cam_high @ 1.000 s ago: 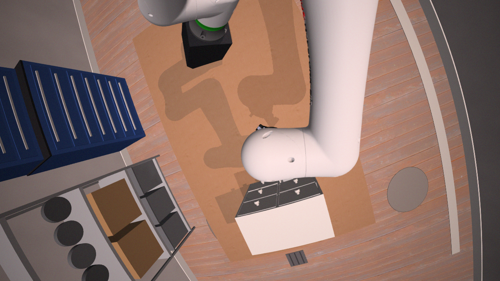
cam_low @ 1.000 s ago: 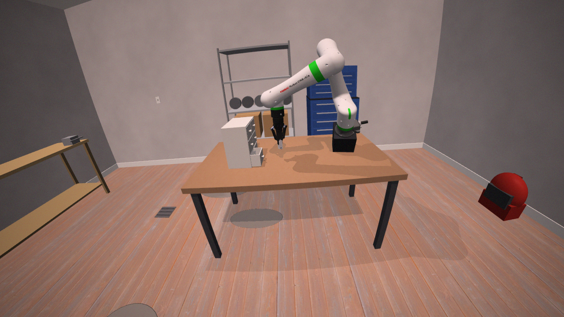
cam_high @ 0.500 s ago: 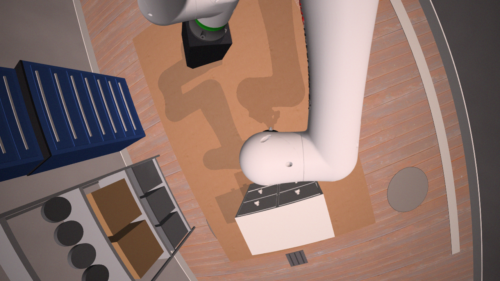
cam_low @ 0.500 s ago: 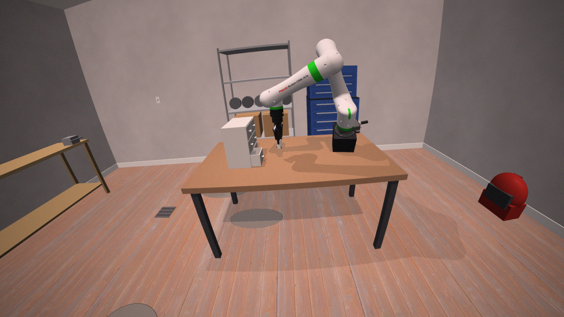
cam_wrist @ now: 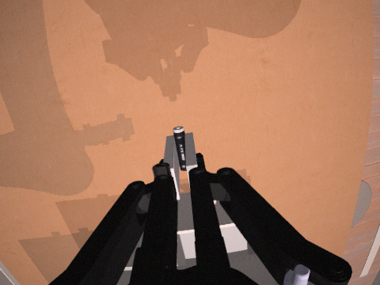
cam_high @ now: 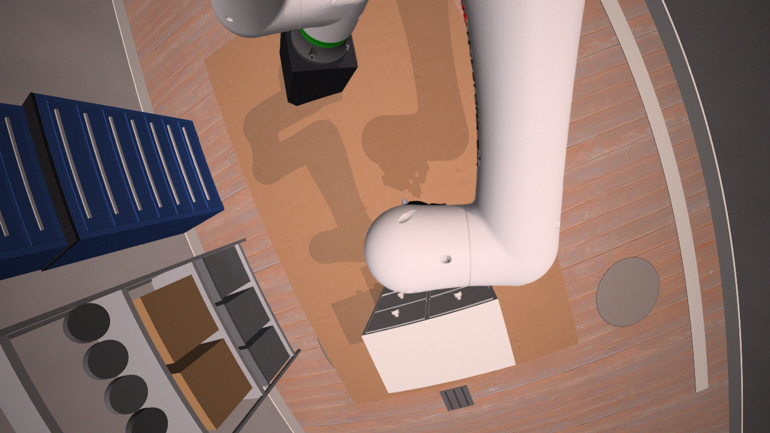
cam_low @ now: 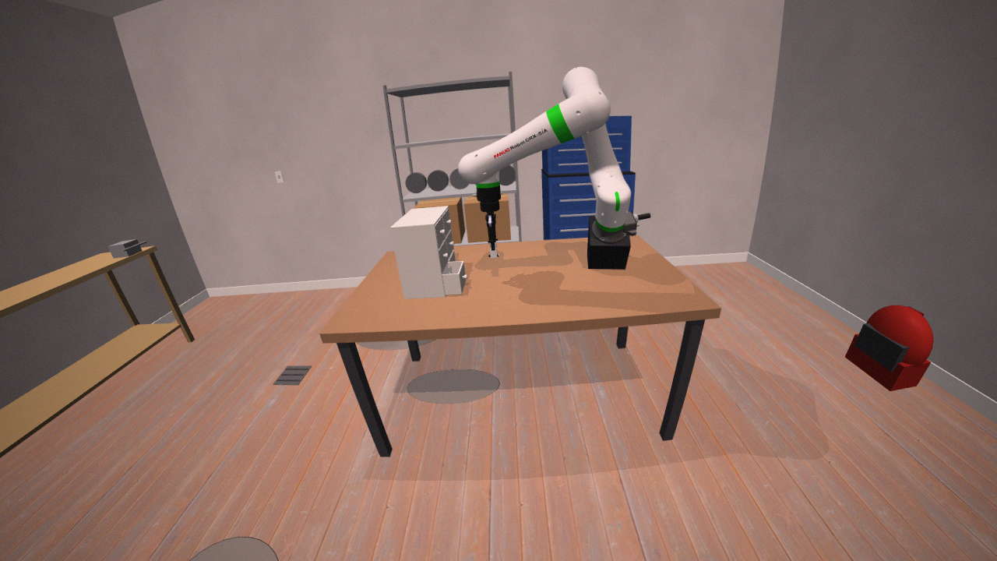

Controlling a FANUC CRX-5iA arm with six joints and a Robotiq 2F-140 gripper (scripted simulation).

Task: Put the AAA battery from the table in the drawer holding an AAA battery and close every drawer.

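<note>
Now: hand 30 mm above the AAA battery. Also, from my hand: green battery: 180 mm ahead, 20 mm to the left, 140 mm below.
</note>
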